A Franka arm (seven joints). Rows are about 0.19 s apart.
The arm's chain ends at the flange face. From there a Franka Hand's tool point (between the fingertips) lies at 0.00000 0.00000 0.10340 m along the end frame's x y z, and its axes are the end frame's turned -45 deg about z.
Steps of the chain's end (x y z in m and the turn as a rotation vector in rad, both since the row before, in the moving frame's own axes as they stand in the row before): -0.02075, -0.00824, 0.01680, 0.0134, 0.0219, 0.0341; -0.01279, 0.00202, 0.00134, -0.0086, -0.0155, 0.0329; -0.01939, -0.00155, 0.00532, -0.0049, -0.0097, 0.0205; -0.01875, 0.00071, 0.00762, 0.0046, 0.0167, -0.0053; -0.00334, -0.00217, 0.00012, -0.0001, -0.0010, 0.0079; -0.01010, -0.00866, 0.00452, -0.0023, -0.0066, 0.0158; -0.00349, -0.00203, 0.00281, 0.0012, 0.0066, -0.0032
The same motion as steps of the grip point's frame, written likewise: -0.00628, -0.01983, 0.01677, -0.0060, 0.0250, 0.0341; -0.01223, -0.00815, 0.00132, 0.0049, -0.0170, 0.0329; -0.01368, -0.01517, 0.00531, 0.0034, -0.0103, 0.0205; -0.01220, -0.01188, 0.00760, -0.0086, 0.0151, -0.0053; -0.00091, -0.00396, 0.00012, 0.0006, -0.0008, 0.0079; -0.00167, -0.01358, 0.00452, 0.0030, -0.0063, 0.0158; -0.00046, -0.00351, 0.00281, -0.0038, 0.0055, -0.0032
